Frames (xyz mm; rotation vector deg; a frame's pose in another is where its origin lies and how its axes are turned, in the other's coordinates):
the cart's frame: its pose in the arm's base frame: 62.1 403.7 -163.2 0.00 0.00 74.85
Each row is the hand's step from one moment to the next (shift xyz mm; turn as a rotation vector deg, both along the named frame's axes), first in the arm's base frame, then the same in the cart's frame.
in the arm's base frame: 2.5 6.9 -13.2 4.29 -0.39 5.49
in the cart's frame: 7.3 -0.6 -13.2 0.74 -4.24 5.49
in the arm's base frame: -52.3 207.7 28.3 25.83 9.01 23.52
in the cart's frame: 186.8 104.8 28.3 15.45 -22.58 23.52
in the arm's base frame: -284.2 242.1 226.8 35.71 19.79 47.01
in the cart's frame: 159.4 337.6 226.8 28.43 -29.30 47.01
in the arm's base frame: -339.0 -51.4 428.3 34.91 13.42 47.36
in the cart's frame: -138.2 313.8 428.3 22.08 -30.19 47.36
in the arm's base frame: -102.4 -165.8 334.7 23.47 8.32 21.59
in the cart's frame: -186.8 55.5 334.7 14.16 -20.48 21.59
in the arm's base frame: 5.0 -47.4 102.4 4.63 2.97 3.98
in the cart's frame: -44.4 -17.2 102.4 4.08 -3.69 3.98
